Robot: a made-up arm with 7 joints. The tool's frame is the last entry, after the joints. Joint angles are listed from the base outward. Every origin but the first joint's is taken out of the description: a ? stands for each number. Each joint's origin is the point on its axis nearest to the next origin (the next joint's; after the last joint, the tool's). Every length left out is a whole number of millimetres.
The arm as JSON. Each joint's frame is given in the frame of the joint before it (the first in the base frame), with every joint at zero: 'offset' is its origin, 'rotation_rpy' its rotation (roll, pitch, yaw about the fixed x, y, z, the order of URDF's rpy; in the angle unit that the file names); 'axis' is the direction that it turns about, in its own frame. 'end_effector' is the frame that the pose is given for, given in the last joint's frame.
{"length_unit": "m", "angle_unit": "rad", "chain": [
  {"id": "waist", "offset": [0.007, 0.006, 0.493], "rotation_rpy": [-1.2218, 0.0, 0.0], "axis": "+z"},
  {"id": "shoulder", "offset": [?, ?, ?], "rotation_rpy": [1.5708, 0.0, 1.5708], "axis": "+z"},
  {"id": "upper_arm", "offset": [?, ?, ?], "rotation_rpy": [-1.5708, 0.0, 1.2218], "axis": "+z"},
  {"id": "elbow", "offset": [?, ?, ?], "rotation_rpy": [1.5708, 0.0, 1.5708], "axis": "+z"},
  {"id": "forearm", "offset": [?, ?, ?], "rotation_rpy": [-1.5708, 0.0, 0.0], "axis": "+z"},
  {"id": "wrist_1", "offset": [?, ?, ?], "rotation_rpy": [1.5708, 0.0, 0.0], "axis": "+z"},
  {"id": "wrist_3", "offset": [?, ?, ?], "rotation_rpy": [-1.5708, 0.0, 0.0], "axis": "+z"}
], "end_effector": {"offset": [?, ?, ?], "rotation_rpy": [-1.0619, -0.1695, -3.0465]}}
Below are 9 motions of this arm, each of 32 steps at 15 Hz.
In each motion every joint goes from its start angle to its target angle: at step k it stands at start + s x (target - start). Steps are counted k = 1, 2, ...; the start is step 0. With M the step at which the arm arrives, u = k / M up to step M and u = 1 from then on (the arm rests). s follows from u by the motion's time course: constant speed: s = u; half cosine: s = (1 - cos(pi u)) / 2; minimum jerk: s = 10 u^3 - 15 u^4 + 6 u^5.
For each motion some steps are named. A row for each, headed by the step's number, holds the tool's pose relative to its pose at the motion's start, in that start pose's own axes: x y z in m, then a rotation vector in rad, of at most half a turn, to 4 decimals.
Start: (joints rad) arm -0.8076 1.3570 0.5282 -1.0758 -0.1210 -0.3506 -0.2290
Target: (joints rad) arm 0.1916 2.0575 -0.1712 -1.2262 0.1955 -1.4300 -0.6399
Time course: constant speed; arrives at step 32
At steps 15, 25, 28, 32:
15: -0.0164 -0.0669 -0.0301 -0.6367 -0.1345 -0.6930
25: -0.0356 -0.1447 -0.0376 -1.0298 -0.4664 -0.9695
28: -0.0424 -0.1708 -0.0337 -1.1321 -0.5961 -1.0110
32: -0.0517 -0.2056 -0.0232 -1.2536 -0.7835 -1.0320

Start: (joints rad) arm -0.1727 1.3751 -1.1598 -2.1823 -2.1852 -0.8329 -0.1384
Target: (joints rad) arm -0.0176 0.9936 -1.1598 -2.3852 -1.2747 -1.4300 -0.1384
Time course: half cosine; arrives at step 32
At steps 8, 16, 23, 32:
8: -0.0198 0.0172 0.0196 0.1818 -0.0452 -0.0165
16: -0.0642 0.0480 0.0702 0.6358 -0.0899 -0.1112
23: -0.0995 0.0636 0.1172 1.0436 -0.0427 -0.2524
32: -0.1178 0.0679 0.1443 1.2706 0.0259 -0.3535

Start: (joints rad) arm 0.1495 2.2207 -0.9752 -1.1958 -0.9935 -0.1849 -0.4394
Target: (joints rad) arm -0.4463 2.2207 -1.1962 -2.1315 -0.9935 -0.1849 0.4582
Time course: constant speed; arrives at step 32
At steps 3, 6, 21, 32:
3: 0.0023 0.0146 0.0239 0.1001 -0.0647 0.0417
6: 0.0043 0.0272 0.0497 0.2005 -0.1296 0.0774
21: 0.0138 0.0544 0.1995 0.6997 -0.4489 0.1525
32: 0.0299 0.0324 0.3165 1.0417 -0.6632 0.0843

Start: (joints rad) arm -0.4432 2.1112 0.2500 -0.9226 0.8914 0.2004 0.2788
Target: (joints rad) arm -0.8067 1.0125 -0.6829 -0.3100 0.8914 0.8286 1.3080
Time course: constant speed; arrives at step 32
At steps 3, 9, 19, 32:
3: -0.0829 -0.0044 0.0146 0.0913 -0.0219 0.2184
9: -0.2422 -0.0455 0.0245 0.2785 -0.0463 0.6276
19: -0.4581 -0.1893 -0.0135 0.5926 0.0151 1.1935
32: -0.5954 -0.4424 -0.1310 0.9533 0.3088 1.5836

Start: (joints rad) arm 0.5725 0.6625 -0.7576 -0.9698 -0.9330 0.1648 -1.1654
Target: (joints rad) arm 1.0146 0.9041 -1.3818 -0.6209 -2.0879 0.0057 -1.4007
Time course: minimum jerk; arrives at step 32
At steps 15, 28, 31, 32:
15: 0.2007 -0.1229 -0.0591 -0.0852 0.4982 -0.7713
28: 0.3795 -0.3778 -0.0746 0.2556 1.0319 -1.7692
31: 0.3828 -0.3865 -0.0741 0.2743 1.0461 -1.7966
32: 0.3828 -0.3866 -0.0741 0.2746 1.0463 -1.7971

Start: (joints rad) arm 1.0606 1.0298 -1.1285 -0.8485 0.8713 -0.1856 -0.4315
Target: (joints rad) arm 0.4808 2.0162 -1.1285 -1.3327 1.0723 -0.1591 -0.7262
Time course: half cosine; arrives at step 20
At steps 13, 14, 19, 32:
13: 0.1454 -0.0024 0.4622 0.4976 0.3716 -0.3082
14: 0.1603 -0.0215 0.4976 0.5452 0.4045 -0.3258
19: 0.2011 -0.0939 0.5905 0.6885 0.5002 -0.3660
32: 0.2023 -0.0965 0.5930 0.6929 0.5030 -0.3669

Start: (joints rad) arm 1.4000 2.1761 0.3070 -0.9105 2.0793 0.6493 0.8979
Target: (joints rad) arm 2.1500 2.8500 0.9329 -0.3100 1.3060 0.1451 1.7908
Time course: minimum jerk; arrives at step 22
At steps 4, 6, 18, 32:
4: 0.0003 -0.0136 -0.0112 -0.0140 -0.0221 -0.0455
6: -0.0034 -0.0378 -0.0329 -0.0478 -0.0593 -0.1232
18: -0.2483 -0.1192 -0.2001 -0.5743 -0.1665 -0.2902
32: -0.2674 -0.1144 -0.2030 -0.5961 -0.1631 -0.2699

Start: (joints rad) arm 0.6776 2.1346 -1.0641 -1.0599 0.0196 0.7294 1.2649
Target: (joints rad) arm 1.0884 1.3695 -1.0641 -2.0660 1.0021 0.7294 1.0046
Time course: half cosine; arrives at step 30
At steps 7, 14, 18, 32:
7: -0.0119 -0.0938 -0.0551 -0.2365 0.0004 0.1167
14: -0.0470 -0.3410 -0.1067 -0.8164 0.0832 0.4586
18: -0.0628 -0.4908 -0.0797 -1.1801 0.1888 0.7096
32: -0.0584 -0.6826 0.0426 -1.7627 0.4308 1.1606

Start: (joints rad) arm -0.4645 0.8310 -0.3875 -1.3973 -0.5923 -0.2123 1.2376
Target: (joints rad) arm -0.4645 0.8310 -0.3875 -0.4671 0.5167 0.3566 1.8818
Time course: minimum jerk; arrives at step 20
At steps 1, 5, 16, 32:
1: -0.0002 0.0001 0.0003 0.0018 -0.0013 0.0015
5: -0.0185 0.0043 0.0290 0.1631 -0.1153 0.1282
16: -0.1426 -0.1012 0.3014 1.7417 -1.0656 0.6347
32: -0.1471 -0.1192 0.3184 1.8594 -1.1338 0.6230

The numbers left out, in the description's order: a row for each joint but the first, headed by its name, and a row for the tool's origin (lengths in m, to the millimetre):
shoulder: 0.014 -0.007 0.0
upper_arm: 0.335 -0.127 0.0
elbow: -0.024 -0.058 0.0
forearm: 0.055 -0.375 0.0
wrist_1: -0.015 -0.042 0.0
wrist_3: 0.0 0.014 0.0
tool: -0.006 0.027 0.0

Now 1 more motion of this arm.
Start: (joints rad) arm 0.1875 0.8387 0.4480 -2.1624 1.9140 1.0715 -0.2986
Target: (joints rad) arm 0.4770 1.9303 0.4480 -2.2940 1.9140 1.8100 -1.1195
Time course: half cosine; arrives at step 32
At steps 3, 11, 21, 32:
3: 0.0039 -0.0020 -0.0017 0.0024 0.0427 0.0170
11: 0.0438 -0.0158 -0.0267 -0.0105 0.5070 0.2397
21: 0.0935 0.0020 -0.0992 -0.2590 1.2592 0.8257
32: 0.0974 0.0346 -0.1463 -0.5276 1.5368 1.2360

